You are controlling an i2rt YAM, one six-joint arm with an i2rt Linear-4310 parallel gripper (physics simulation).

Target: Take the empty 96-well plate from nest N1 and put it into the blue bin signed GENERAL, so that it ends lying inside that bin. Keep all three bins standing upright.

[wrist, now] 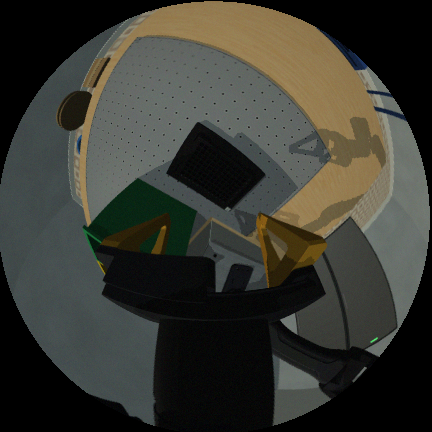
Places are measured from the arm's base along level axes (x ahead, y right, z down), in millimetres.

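Where they show: gripper, fingertip midpoint: (213, 217).
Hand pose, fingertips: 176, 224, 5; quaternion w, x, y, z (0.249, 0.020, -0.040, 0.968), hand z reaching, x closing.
Note:
Each offset is from my fingertips to the centre of the thing, as dx, dy, dz. "spot": to the spot under its first point. Level surfaces: height alone.
A black rectangular piece with a fine grid of wells @(spot: +10, +19, +118) (217, 164) lies in a black frame on the perforated grey board @(dz +144) (160, 85), near the centre of the wrist view. I cannot read a nest label or clearly tell plate from nest. My gripper (213, 217) is open, its two orange fingers wide apart with nothing held between them; the gridded piece appears beyond the fingertips. A dark blue object (350, 54) is partly in view at the upper right edge; no sign on it is readable, and I cannot tell if it is the GENERAL bin.
A dark green panel @(+86, -163, +54) (150, 210) lies behind the left finger. A grey box (227, 245) with a dark slot shows between the fingers. A large dark grey case (365, 280) with a green light stands at the right. A wooden table (260, 45) surrounds the board. A round dark stool (74, 110) shows at the left.

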